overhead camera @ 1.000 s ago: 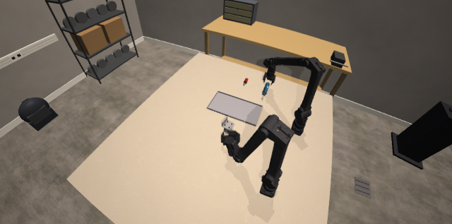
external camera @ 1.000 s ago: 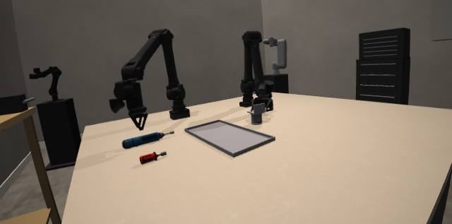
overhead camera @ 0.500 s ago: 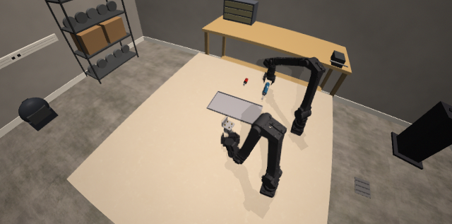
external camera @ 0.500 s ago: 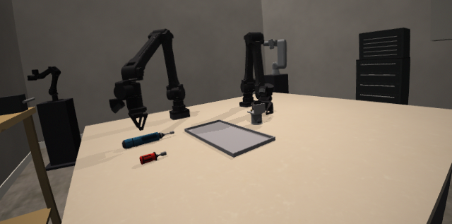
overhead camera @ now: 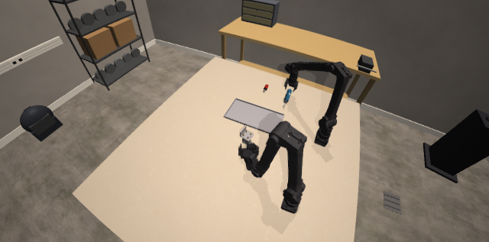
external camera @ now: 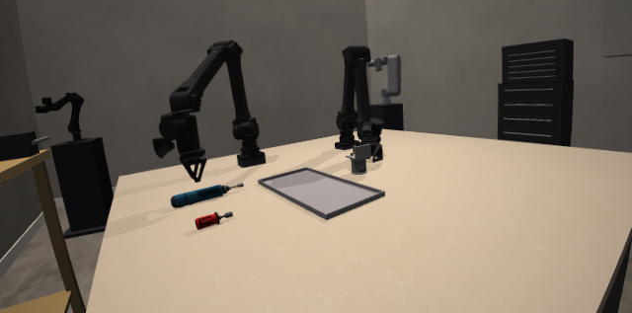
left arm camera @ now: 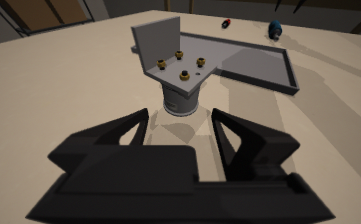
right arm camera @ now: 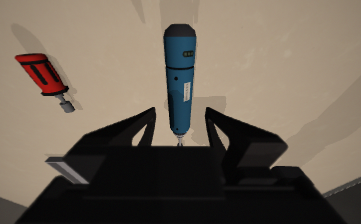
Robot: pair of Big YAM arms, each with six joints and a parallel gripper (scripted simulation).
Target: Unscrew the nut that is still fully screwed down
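The joint module lies 40 mm to the right of my left hand and 30 mm ahead of it. Also, from my left hand: red-handled tool: 590 mm to the right, 200 mm ahead, 20 mm below; bracket: 40 mm to the right, 40 mm ahead, 40 mm above; grey tray: 270 mm to the right, 110 mm ahead, 30 mm below.
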